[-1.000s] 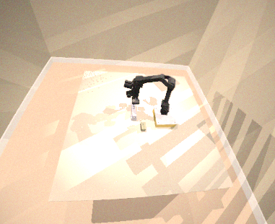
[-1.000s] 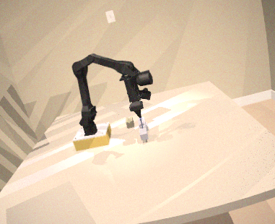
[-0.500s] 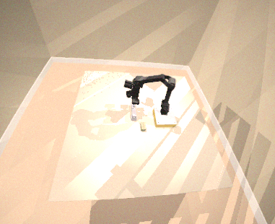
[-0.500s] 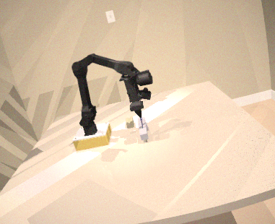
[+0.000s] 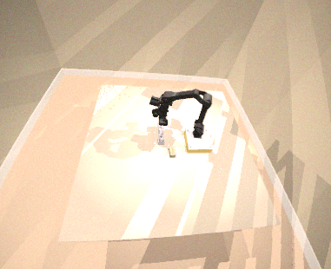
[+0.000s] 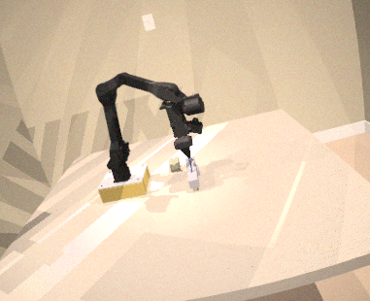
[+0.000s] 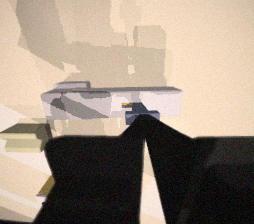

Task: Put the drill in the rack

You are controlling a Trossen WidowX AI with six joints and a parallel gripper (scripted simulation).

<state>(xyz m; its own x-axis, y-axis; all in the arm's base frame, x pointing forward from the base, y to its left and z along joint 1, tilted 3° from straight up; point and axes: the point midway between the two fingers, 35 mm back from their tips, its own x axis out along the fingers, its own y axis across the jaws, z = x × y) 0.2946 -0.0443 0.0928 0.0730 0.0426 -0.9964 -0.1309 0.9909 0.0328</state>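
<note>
The drill is 70 mm below my gripper tip, 60 mm to the left of it and 10 mm behind it. Round my gripper tip: sleeve block: 80 mm below, 40 mm to the left, 10 mm behind; then rack: 190 mm to the left, 110 mm behind, 100 mm below.
</note>
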